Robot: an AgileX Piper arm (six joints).
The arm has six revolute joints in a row. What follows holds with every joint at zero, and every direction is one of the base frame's.
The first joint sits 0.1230 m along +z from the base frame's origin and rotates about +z.
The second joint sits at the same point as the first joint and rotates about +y.
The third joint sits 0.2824 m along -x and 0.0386 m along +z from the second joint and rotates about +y.
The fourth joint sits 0.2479 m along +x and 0.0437 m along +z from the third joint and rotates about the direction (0.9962, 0, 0.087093).
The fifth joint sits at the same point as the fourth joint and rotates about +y.
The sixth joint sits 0.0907 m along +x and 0.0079 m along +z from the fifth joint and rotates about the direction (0.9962, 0, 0.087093).
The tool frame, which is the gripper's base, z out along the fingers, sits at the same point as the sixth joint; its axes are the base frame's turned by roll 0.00, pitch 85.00 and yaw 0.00 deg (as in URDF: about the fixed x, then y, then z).
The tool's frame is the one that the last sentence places.
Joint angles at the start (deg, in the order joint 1, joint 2, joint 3, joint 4, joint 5, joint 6):
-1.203 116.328 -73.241 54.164 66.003 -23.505
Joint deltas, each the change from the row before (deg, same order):
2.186 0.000 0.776 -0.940 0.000 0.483
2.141 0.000 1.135 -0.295 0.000 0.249
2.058 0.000 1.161 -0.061 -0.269 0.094
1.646 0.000 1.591 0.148 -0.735 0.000
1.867 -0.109 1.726 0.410 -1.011 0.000
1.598 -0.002 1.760 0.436 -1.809 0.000
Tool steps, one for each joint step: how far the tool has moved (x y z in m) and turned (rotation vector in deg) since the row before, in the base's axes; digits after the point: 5 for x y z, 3 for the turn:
-0.00593 0.01325 -0.00368 -0.743 1.133 2.444
-0.00723 0.01310 -0.00431 -0.283 1.308 2.158
-0.00720 0.01226 -0.00429 -0.267 1.051 1.870
-0.00774 0.00920 -0.00581 -0.401 1.112 1.111
-0.00858 0.01017 -0.00545 -0.395 0.967 0.998
-0.00745 0.00786 -0.00666 -0.831 0.556 0.263

